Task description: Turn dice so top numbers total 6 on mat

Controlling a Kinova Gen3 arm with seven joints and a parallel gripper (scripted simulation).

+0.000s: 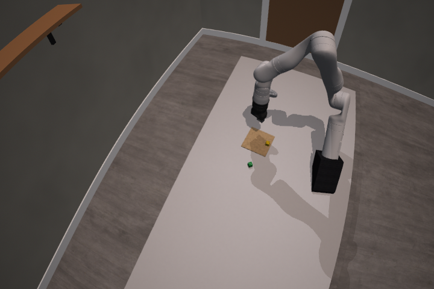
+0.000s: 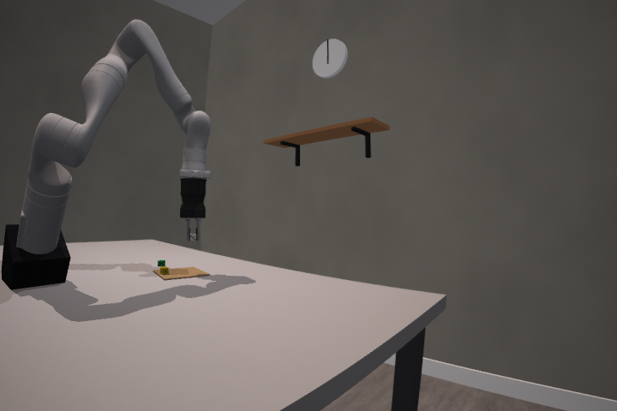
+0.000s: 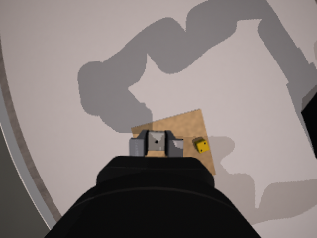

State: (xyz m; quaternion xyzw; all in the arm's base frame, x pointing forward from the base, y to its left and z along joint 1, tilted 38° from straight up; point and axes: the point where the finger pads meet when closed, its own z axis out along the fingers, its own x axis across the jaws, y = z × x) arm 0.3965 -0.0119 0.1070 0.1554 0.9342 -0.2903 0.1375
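Right now the tan mat is 2 cm behind my hand, 6 cm to the left of it and 12 cm below it. The rest, counted from my hand: green die: 2 cm behind, 21 cm to the left, 11 cm below; yellow die: 7 cm behind, 6 cm to the left, 11 cm below; white die: 1 cm below.
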